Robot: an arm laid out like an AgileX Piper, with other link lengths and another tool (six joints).
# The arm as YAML. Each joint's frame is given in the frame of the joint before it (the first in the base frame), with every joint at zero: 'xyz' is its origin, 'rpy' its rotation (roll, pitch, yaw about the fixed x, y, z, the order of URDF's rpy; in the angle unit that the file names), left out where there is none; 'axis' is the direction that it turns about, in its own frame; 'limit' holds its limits. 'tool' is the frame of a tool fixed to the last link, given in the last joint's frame.
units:
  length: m
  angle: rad
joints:
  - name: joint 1
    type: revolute
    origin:
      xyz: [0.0, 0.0, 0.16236]
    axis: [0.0, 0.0, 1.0]
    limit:
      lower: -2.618
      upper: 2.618
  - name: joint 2
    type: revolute
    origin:
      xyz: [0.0, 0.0, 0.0]
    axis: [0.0, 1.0, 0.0]
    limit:
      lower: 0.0
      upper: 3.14
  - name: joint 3
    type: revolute
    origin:
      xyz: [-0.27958, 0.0, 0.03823]
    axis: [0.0, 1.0, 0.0]
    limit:
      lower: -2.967
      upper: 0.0
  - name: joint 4
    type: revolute
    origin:
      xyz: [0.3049, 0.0, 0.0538]
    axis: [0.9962, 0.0, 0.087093]
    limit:
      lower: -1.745
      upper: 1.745
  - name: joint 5
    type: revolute
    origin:
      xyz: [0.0, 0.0, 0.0]
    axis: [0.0, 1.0, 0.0]
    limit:
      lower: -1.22
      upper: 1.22
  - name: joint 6
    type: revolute
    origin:
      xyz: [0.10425, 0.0, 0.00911]
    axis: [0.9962, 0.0, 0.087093]
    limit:
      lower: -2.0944
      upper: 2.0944
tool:
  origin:
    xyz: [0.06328, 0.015, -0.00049]
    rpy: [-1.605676, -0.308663, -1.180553]
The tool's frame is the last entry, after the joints.
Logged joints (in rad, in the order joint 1, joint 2, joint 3, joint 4, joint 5, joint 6), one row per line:
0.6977, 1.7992, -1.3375, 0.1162, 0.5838, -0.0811
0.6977, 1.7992, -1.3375, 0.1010, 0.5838, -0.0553
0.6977, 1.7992, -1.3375, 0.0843, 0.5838, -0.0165
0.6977, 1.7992, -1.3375, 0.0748, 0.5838, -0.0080
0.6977, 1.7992, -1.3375, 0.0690, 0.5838, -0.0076
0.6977, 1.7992, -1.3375, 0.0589, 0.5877, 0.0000
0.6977, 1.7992, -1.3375, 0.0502, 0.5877, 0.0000
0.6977, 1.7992, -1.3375, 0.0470, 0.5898, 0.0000
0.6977, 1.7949, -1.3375, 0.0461, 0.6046, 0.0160
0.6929, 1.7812, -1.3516, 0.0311, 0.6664, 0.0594
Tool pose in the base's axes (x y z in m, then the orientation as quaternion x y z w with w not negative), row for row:
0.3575, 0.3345, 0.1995, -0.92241, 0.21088, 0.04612, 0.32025
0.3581, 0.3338, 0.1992, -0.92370, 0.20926, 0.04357, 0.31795
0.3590, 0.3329, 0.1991, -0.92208, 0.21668, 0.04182, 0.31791
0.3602, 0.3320, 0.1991, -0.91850, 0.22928, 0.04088, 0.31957
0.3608, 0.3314, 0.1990, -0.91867, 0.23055, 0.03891, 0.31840
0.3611, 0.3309, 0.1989, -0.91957, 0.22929, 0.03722, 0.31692
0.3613, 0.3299, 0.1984, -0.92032, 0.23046, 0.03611, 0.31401
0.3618, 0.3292, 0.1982, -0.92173, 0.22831, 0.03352, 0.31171
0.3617, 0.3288, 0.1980, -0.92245, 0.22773, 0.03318, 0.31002
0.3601, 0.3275, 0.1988, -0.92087, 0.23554, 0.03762, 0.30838
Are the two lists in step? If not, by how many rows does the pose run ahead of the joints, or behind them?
The pose runs 1 row behind the joints: the pose in row i belongs to the joints in row i - 1.
